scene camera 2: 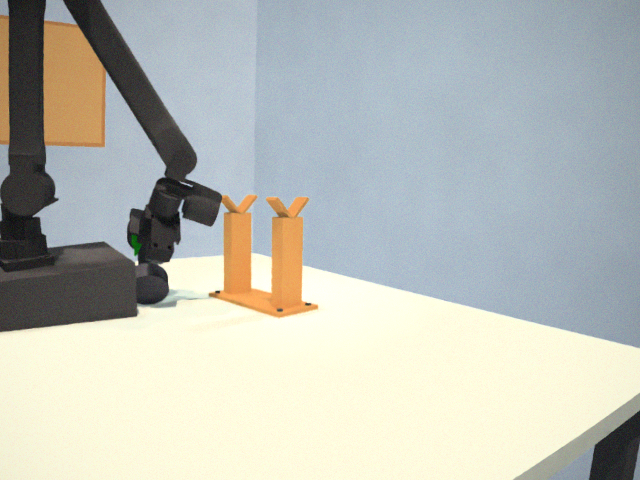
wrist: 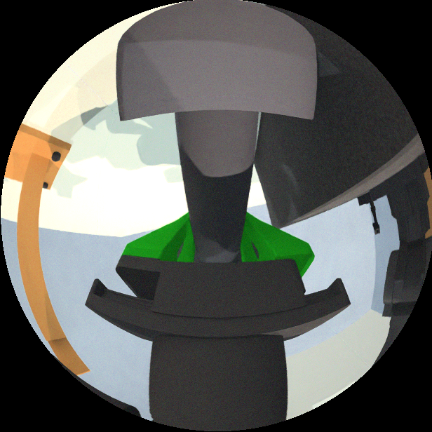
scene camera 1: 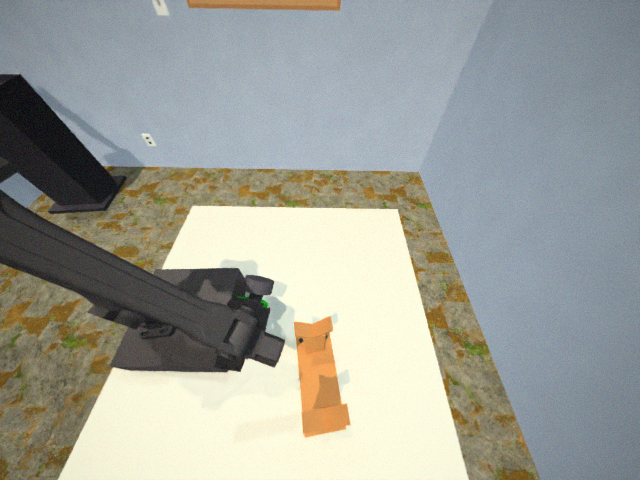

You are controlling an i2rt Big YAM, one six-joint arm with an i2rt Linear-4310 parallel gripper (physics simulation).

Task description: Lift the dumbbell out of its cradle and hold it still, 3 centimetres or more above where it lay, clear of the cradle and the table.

Scene:
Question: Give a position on a dark grey dumbbell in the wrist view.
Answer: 216,72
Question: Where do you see an orange cradle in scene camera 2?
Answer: At 285,300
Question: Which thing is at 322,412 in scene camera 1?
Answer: An orange cradle.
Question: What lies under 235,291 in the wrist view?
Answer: My gripper.

